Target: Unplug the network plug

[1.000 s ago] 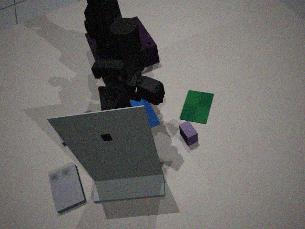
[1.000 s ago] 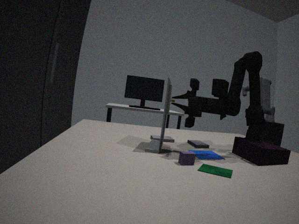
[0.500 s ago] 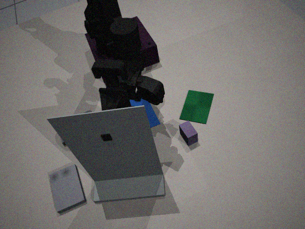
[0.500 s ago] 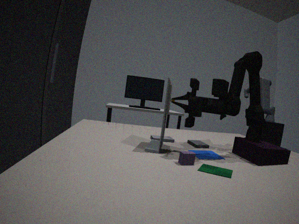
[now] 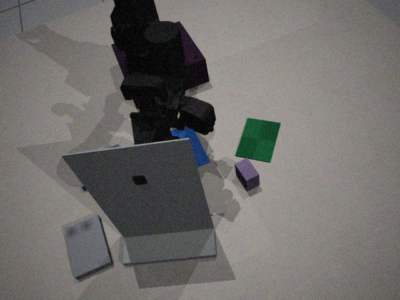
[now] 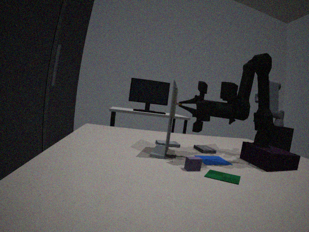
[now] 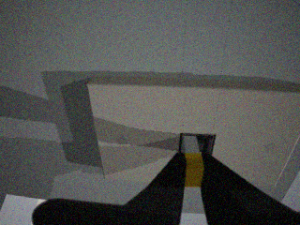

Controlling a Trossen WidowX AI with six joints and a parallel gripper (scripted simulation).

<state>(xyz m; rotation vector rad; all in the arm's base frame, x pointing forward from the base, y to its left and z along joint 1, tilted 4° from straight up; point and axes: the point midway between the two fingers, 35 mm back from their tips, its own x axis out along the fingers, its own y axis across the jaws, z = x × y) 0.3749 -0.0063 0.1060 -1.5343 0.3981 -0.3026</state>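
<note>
Right now my gripper tip is 200 mm above the blue marked square, 160 mm past it and 40 mm to the right of it. The rest, counted from my gripper tip: network plug (right at my gripper tip); grey upright panel (70 mm below, 30 mm ahead, 10 mm to the right); purple cube (180 mm below, 170 mm to the left, 50 mm behind).
</note>
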